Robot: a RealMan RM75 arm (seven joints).
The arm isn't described. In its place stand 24 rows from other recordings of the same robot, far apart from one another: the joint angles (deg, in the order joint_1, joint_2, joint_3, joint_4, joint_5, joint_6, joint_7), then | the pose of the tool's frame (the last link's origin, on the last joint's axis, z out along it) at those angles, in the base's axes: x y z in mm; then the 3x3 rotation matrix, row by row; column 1 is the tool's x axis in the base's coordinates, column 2 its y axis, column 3 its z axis.
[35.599, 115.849, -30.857, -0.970, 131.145, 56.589, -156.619] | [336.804 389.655 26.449], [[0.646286 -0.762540 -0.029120], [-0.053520 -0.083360 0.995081], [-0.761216 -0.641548 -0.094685]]
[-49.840, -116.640, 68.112, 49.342, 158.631, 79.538, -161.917] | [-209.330 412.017 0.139], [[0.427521 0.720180 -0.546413], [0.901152 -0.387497 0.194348], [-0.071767 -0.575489 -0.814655]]
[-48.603, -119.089, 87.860, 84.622, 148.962, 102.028, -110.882] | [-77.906 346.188 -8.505], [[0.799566 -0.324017 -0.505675], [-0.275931 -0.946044 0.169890], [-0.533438 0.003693 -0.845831]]
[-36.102, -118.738, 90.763, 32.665, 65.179, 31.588, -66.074] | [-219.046 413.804 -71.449], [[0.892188 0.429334 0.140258], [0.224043 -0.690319 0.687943], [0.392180 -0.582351 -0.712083]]
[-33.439, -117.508, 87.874, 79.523, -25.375, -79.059, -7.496] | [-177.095 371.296 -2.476], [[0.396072 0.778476 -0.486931], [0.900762 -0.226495 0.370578], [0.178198 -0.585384 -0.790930]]
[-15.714, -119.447, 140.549, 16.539, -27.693, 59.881, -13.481] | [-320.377 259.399 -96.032], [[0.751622 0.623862 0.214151], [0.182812 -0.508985 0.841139], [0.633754 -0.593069 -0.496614]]
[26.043, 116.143, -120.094, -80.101, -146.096, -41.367, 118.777] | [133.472 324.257 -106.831], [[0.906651 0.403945 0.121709], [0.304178 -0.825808 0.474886], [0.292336 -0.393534 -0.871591]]
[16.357, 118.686, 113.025, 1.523, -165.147, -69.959, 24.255] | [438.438 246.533 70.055], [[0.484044 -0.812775 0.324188], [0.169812 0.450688 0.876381], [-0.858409 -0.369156 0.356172]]
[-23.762, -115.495, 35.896, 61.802, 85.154, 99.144, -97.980] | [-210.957 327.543 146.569], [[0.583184 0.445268 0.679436], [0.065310 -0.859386 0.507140], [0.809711 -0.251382 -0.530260]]
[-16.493, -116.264, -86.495, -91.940, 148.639, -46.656, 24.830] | [-169.441 371.149 26.425], [[0.874281 0.464404 -0.141289], [0.399162 -0.522164 0.753667], [0.276230 -0.715314 -0.641891]]
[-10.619, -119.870, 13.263, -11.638, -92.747, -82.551, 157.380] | [-351.541 197.942 -60.878], [[0.480543 0.861572 0.163622], [0.142262 -0.260690 0.954883], [0.865355 -0.435585 -0.247841]]
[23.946, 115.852, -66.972, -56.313, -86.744, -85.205, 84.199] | [189.780 336.197 26.105], [[0.802487 -0.241938 -0.545417], [-0.093689 -0.953858 0.285267], [-0.589268 -0.177824 -0.788126]]
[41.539, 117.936, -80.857, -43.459, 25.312, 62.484, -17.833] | [266.143 387.728 -43.360], [[0.452873 -0.682697 0.573437], [-0.889629 -0.388492 0.240073], [0.058878 -0.618869 -0.783285]]
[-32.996, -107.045, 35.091, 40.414, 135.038, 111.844, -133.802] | [-291.217 301.387 83.667], [[0.259238 0.947389 0.187751], [0.963993 -0.265742 0.009893], [0.059266 0.178426 -0.982167]]
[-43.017, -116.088, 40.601, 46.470, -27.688, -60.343, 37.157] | [-280.275 435.467 60.435], [[0.429376 0.840397 -0.330710], [0.797536 -0.181019 0.575473], [0.423761 -0.510847 -0.747972]]
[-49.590, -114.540, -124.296, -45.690, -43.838, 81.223, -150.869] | [-180.613 417.982 10.620], [[0.435199 0.894389 -0.103296], [0.886786 -0.405992 0.220864], [0.155601 -0.187721 -0.969819]]
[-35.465, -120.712, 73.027, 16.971, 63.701, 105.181, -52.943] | [-164.065 289.744 -40.275], [[0.434704 0.071817 0.897705], [0.038579 -0.997385 0.061110], [0.899747 0.008068 -0.436338]]
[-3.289, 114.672, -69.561, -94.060, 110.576, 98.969, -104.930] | [162.207 209.527 104.849], [[0.712907 0.160610 -0.682618], [0.388403 -0.900908 0.193668], [-0.583871 -0.403198 -0.704646]]
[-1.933, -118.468, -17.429, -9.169, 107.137, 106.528, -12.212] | [-349.241 157.830 20.482], [[0.595738 0.747606 0.293566], [-0.343044 -0.093651 0.934639], [0.726235 -0.657506 0.200671]]
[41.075, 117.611, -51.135, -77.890, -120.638, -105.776, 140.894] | [114.974 356.691 75.621], [[0.763934 -0.620653 -0.176618], [-0.601248 -0.783996 0.154437], [-0.234319 -0.011789 -0.972088]]
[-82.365, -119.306, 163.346, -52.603, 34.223, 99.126, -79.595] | [-154.859 411.905 58.430], [[0.896334 0.250920 -0.365548], [0.293170 -0.953911 0.064077], [-0.332622 -0.164602 -0.928584]]
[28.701, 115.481, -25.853, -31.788, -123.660, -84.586, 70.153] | [321.669 323.514 24.441], [[0.812162 -0.524567 -0.255386], [-0.352387 -0.789913 0.501857], [-0.464991 -0.317595 -0.826388]]
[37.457, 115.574, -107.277, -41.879, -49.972, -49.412, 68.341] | [125.216 371.462 -87.813], [[0.815178 -0.262205 -0.516462], [-0.080954 -0.934491 0.346660], [-0.573525 -0.240780 -0.783003]]
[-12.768, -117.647, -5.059, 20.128, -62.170, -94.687, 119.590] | [-381.501 215.601 39.241], [[0.431927 0.848597 0.305485], [0.228742 -0.430706 0.873023], [0.872420 -0.307205 -0.380143]]
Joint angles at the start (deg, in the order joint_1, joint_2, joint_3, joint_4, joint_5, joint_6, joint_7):
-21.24, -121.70, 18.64, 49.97, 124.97, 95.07, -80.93
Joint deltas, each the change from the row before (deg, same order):
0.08, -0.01, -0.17, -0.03, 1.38, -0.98, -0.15
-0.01, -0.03, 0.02, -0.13, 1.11, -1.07, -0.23
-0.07, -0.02, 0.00, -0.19, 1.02, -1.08, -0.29
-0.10, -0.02, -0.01, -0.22, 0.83, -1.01, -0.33
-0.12, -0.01, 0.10, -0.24, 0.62, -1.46, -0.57
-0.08, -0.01, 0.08, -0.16, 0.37, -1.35, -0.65
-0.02, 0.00, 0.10, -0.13, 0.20, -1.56, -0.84
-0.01, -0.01, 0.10, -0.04, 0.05, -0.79, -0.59
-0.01, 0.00, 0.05, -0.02, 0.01, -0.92, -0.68
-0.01, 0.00, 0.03, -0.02, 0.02, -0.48, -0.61
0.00, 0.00, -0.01, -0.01, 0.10, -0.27, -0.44
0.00, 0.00, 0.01, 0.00, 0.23, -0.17, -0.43
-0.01, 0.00, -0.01, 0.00, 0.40, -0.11, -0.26
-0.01, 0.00, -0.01, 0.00, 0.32, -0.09, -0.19
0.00, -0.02, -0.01, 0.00, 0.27, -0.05, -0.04
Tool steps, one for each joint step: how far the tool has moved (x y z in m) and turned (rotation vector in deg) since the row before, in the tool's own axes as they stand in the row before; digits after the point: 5 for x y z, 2 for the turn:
-0.00441, -0.00194, -0.00070, 0.90, -1.43, -0.42
-0.00351, -0.00182, 0.00049, 0.77, -1.24, -0.40
-0.00304, -0.00189, 0.00081, 0.75, -1.11, -0.44
-0.00241, -0.00175, 0.00100, 0.69, -0.90, -0.46
-0.00189, -0.00281, 0.00130, 1.08, -0.80, -0.62
-0.00125, -0.00278, 0.00091, 1.09, -0.54, -0.67
-0.00114, -0.00342, 0.00056, 1.37, -0.42, -0.86
-0.00036, -0.00167, 0.00039, 0.68, -0.18, -0.56
-0.00021, -0.00218, 0.00018, 0.87, -0.12, -0.66
-0.00013, -0.00111, 0.00015, 0.44, -0.07, -0.60
-0.00033, -0.00065, 0.00000, 0.26, -0.11, -0.44
-0.00060, -0.00037, 0.00002, 0.15, -0.24, -0.40
-0.00095, -0.00023, 0.00002, 0.09, -0.39, -0.22
-0.00075, -0.00020, 0.00002, 0.07, -0.31, -0.15
-0.00073, 0.00001, 0.00009, 0.03, -0.26, -0.03

